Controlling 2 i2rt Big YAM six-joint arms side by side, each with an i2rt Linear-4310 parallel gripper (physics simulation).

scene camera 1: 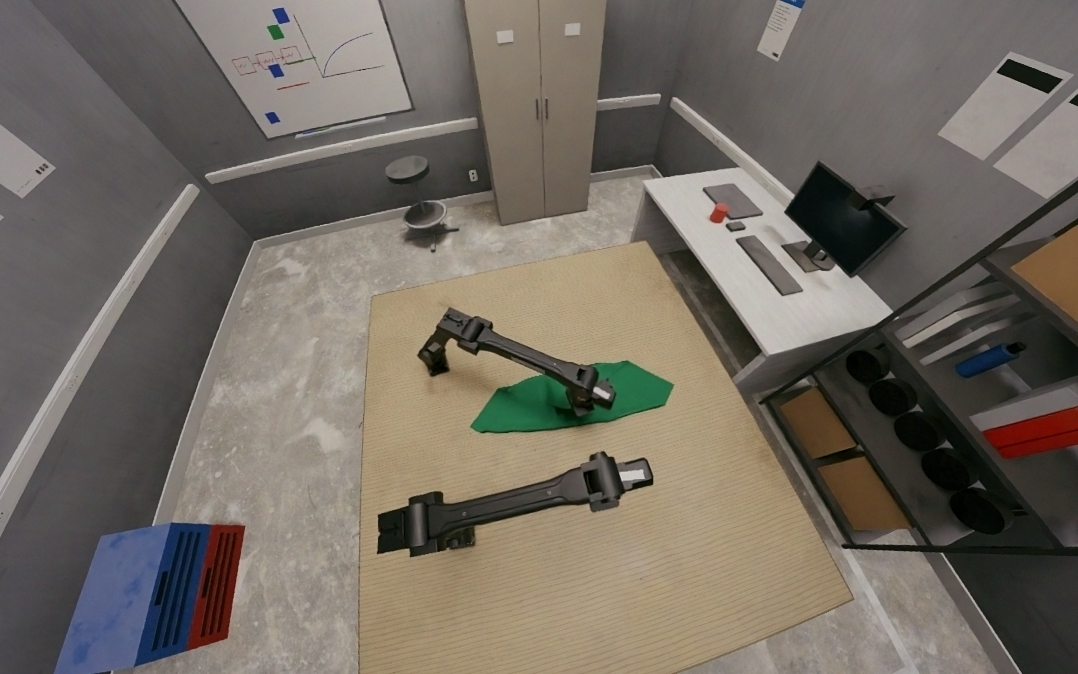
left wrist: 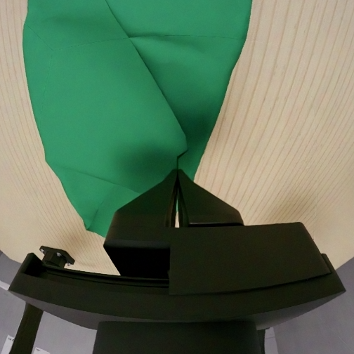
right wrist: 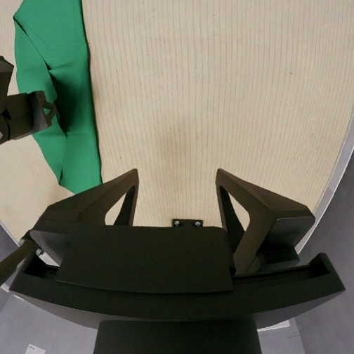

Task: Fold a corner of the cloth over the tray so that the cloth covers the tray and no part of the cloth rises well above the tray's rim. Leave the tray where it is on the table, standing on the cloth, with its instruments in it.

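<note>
The green cloth [scene camera 1: 528, 403] [left wrist: 100, 100] [right wrist: 80, 165] lies folded and creased on the table. The tray and its instruments do not show in the three views. My left gripper [scene camera 1: 581, 413] [left wrist: 176, 175] [right wrist: 55, 108] is over the cloth, its fingertips shut on a corner of it. The held layer rises in a ridge to the fingertips, with a shaded pocket beside it. My right gripper [right wrist: 176, 174] is open and empty above the table, to the right of the cloth in its wrist view; in scene camera 1 its fingertips are hidden under the wrist.
The wooden table top [scene camera 1: 476, 619] [left wrist: 300, 125] [right wrist: 200, 100] lies around the cloth. My right arm [scene camera 1: 516, 496] stretches across it, below the cloth in scene camera 1. A white desk [scene camera 1: 691, 214] stands beyond the table's upper right edge. A stool [scene camera 1: 407, 168] stands behind the table.
</note>
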